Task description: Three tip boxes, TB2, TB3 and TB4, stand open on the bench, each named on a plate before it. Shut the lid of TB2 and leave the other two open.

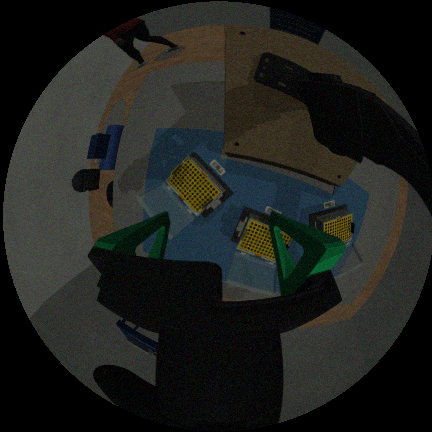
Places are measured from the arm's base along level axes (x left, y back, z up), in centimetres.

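Pixels of known places: gripper, fingertip midpoint: [218, 216]; arm's base at its link origin: [314, 91].
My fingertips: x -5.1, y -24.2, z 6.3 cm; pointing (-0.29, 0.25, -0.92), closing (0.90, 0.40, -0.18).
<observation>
For each thing: its top centre in the pictures, then the offset to it from my fingertips. "*": a spot on its surface instead. Level surfaces: height alone.
- left lid at a spot on its surface: [169, 209] * dz -16.4, dx -11.8, dy -9.3 cm
- middle lid at a spot on its surface: [251, 272] * dz -15.9, dx +12.0, dy -14.4 cm
- right lid at a spot on its surface: [351, 261] * dz -13.8, dx +37.9, dy +0.6 cm
- blue mat at its surface level: dz -25.6 cm
Three tip boxes with yellow perforated tops stand open: one at the left [194, 185], one in the middle [257, 240] and a smaller-looking one at the right [337, 228]. Their clear lids hang open on the side away from the plates: the left lid [169, 209], the middle lid [251, 272] and the right lid [351, 261]. White name plates [217, 167] [272, 211] [328, 204] lie by the boxes; their lettering is too small to read surely. My gripper [218, 216] is open and empty, above the boxes; its right finger partly covers the middle box.
The boxes stand on a blue mat [200, 245]. A brown board [280, 130] with the dark arm base [282, 75] is beyond them, and my arm [350, 120] reaches over it. A blue object [111, 147] and a black round object [85, 180] are at the left edge.
</observation>
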